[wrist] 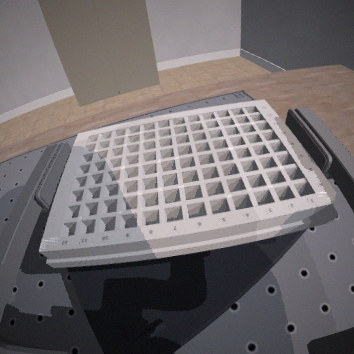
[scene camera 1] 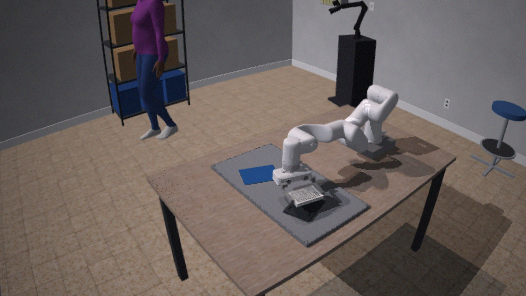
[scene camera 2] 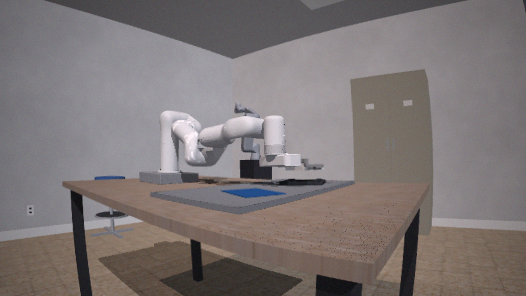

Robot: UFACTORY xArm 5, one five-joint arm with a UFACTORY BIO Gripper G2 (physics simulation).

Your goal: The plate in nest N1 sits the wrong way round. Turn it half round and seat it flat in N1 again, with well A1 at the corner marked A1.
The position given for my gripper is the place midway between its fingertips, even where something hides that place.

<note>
I see my gripper (scene camera 1: 308, 198), a white well plate (wrist: 206, 178) and a black nest (wrist: 189, 291).
My gripper shows as well in the wrist view (wrist: 175, 133).
</note>
